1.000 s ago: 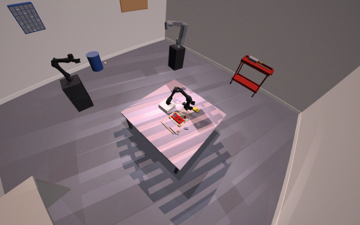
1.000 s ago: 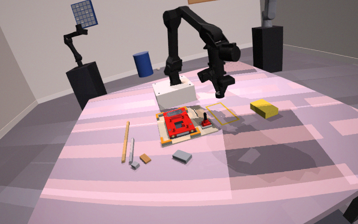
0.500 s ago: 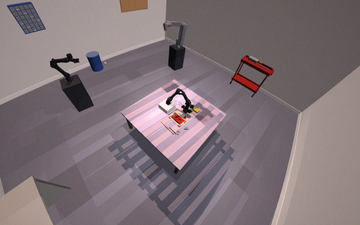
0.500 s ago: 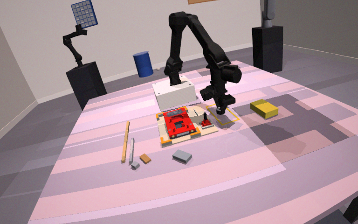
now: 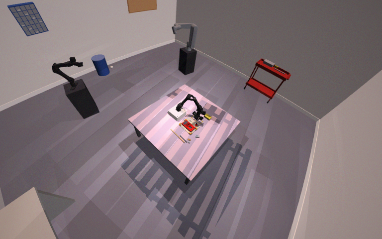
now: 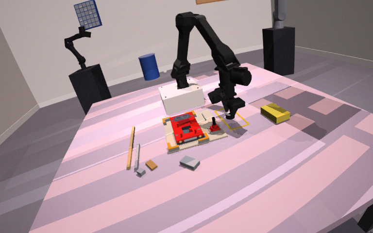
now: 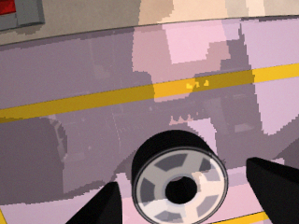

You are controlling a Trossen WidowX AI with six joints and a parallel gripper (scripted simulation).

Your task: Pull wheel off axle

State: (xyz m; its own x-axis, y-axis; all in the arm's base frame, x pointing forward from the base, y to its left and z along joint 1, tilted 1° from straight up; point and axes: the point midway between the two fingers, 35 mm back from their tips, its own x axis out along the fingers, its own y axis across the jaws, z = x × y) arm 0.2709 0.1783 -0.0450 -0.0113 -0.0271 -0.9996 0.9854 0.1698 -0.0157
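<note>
My gripper tip is right at the black wheel. Round my gripper tip: yellow block: 180 mm to the left, 70 mm ahead; then grey bar: 390 mm to the right, 160 mm ahead; then grey block: 250 mm ahead, 200 mm to the right.
</note>
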